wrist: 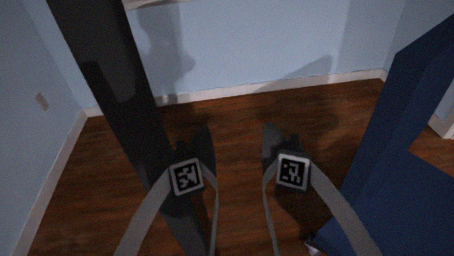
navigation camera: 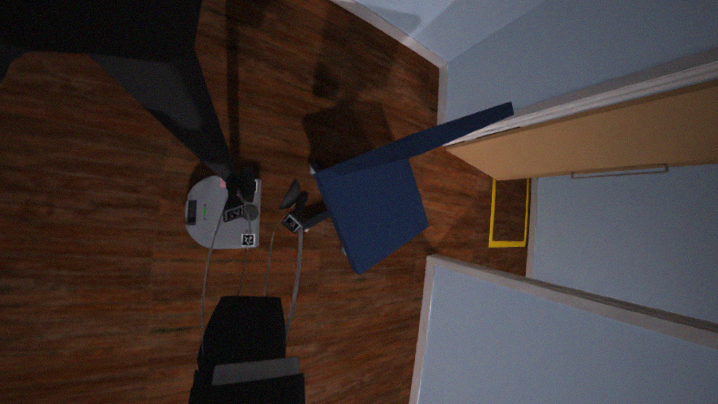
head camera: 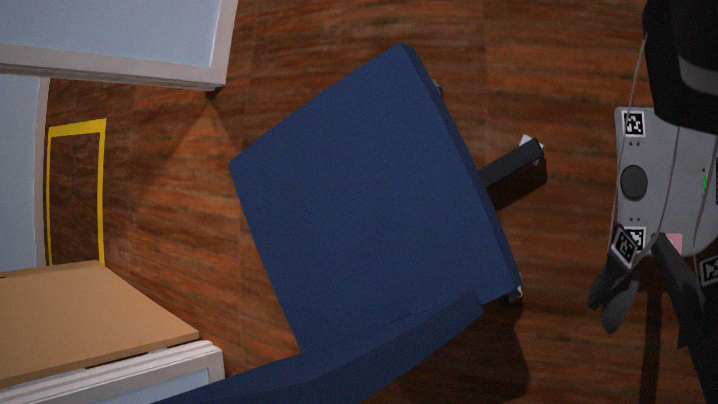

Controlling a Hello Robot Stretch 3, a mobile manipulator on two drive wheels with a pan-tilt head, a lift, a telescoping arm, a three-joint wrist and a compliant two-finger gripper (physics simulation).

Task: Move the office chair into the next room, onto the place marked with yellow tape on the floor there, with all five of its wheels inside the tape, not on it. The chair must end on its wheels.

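Observation:
The office chair has a blue seat and backrest and stands upright on the robot's side of the doorway. One dark leg sticks out toward the robot base; the seat hides most of the wheelbase. The yellow tape outline lies on the floor beyond the doorway, partly hidden by the door. My gripper is open, its fingers apart with no object between them. It hangs between the robot base and the chair's near side, not touching the chair.
A tan door stands open beside the doorway, near the backrest. A blue wall section bounds the other side. The grey robot base is near the chair's projecting leg. A dark bar crosses the wrist view.

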